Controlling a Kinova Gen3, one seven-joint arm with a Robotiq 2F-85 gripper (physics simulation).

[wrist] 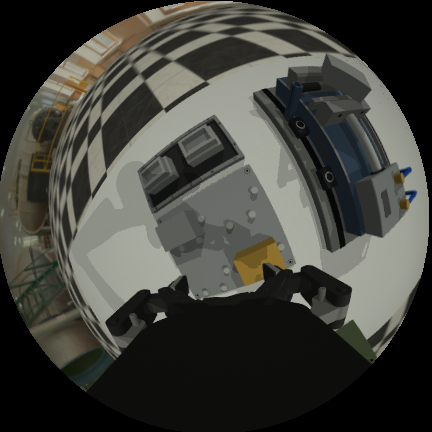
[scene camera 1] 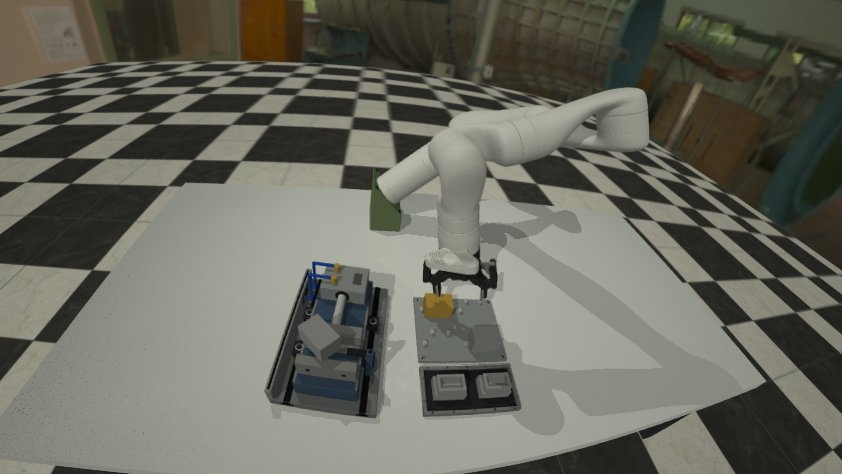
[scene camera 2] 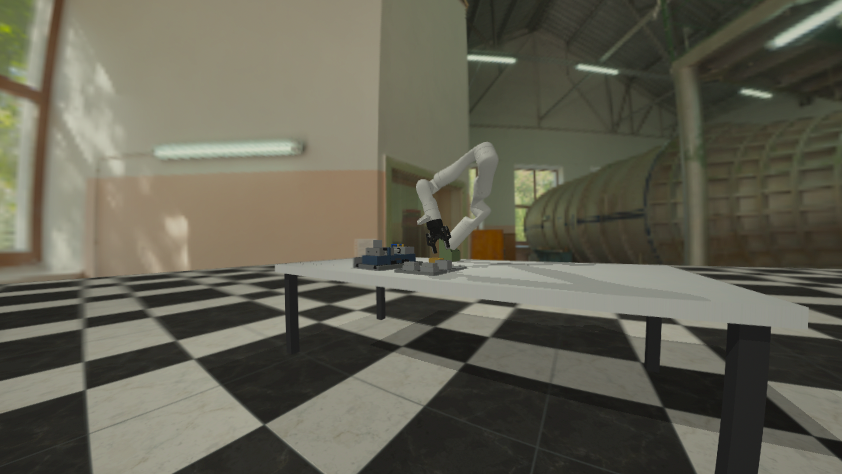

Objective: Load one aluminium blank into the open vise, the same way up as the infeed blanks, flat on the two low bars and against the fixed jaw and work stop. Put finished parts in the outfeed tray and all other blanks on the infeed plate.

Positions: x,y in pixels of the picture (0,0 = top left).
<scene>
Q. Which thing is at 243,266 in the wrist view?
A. A brass blank.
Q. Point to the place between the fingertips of my gripper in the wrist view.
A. At 224,278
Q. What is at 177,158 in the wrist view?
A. An outfeed tray.
</scene>
